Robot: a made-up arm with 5 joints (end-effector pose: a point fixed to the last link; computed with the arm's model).
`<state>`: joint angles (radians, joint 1 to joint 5).
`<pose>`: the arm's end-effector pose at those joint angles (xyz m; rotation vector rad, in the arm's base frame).
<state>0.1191 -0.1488 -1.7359 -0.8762 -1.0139</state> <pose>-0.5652 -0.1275 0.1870 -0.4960 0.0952 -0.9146</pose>
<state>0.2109 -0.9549 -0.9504 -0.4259 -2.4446</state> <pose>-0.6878 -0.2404 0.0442 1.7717 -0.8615 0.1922</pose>
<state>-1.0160 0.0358 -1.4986 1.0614 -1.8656</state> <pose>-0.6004 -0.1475 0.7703 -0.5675 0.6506 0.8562</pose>
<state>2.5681 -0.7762 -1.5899 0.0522 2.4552</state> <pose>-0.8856 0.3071 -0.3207 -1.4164 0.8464 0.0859</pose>
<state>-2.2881 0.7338 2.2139 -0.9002 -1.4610</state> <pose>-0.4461 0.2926 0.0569 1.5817 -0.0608 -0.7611</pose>
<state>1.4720 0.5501 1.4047 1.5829 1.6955</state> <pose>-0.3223 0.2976 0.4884 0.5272 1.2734 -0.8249</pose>
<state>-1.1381 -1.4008 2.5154 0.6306 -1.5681</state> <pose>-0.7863 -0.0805 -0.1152 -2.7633 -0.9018 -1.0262</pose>
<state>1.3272 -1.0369 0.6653 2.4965 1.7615</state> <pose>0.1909 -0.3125 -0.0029 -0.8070 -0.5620 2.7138</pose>
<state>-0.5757 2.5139 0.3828 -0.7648 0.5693</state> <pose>-0.0759 0.1148 0.5285 0.4340 3.0569 -0.4656</pose>
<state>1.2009 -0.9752 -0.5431 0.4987 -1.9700</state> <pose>-0.4174 0.1195 -0.3963 1.9524 -1.6985 0.5015</pose>
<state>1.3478 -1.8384 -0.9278 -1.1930 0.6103</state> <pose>-0.4012 0.2060 -0.1742 0.6065 0.4560 -1.0395</pose>
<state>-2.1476 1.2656 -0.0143 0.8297 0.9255</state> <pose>-0.9495 0.1440 0.3332 -3.0088 0.5570 -0.3668</pose>
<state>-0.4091 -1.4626 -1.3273 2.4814 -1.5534</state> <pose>-0.2903 -0.4808 0.6796 -1.9045 -0.4725 2.3695</pose>
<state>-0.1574 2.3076 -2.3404 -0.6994 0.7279</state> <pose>0.1685 -0.1641 0.3177 1.6023 -0.5085 -2.0309</pose>
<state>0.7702 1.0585 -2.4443 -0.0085 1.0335</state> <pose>-0.0172 -0.7209 0.3525 -2.3810 -0.7378 1.2074</pose>
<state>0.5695 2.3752 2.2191 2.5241 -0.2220</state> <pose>-0.4128 0.3360 -0.1784 -1.0462 0.1488 -1.2786</pose>
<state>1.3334 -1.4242 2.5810 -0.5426 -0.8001</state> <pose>-0.5681 0.1477 -0.0757 -1.2364 0.8427 -1.9224</pose>
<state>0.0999 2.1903 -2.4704 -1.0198 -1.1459</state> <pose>-0.2378 -0.1252 0.2882 -1.5968 1.3492 0.7108</pose>
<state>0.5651 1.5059 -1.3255 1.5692 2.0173</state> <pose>-0.1031 -0.6825 -0.3949 -1.2609 -1.4003 0.3413</pose>
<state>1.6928 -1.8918 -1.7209 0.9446 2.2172</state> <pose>-0.7755 0.2404 -0.6074 2.0269 -1.6822 1.4003</pose>
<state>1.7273 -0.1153 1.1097 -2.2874 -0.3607</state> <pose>-0.1842 -0.2382 -0.1732 1.3465 0.8394 2.6307</pose>
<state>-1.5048 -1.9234 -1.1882 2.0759 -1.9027</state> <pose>-0.3003 0.1778 0.8501 1.6949 -0.3916 -2.0422</pose>
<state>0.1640 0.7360 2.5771 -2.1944 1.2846</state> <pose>-0.4287 -0.0323 0.0084 1.4915 -0.5465 1.6724</pose>
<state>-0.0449 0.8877 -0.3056 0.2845 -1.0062</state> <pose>-0.7714 -0.2113 0.2826 0.6714 0.6140 -0.1543</pose>
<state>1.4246 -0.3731 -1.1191 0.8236 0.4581</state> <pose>-0.3510 -0.0525 -0.7125 -0.2786 -0.7909 -0.6633</pose>
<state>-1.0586 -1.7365 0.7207 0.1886 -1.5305</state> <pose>-0.1535 -0.1918 -0.0483 0.9108 0.0681 1.9832</pose>
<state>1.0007 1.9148 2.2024 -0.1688 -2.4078</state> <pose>-0.2491 -0.3403 0.3328 -0.3482 0.3344 1.7951</pose>
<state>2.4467 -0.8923 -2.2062 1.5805 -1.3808</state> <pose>-0.7293 0.2543 -0.6219 0.9250 -1.1395 0.0942</pose>
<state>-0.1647 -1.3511 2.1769 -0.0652 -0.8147</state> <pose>-0.6732 0.0389 -0.1170 2.1886 0.0741 1.8502</pose>
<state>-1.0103 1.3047 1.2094 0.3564 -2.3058</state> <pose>-0.6037 0.3985 0.2434 1.9339 -1.1666 -0.8735</pose>
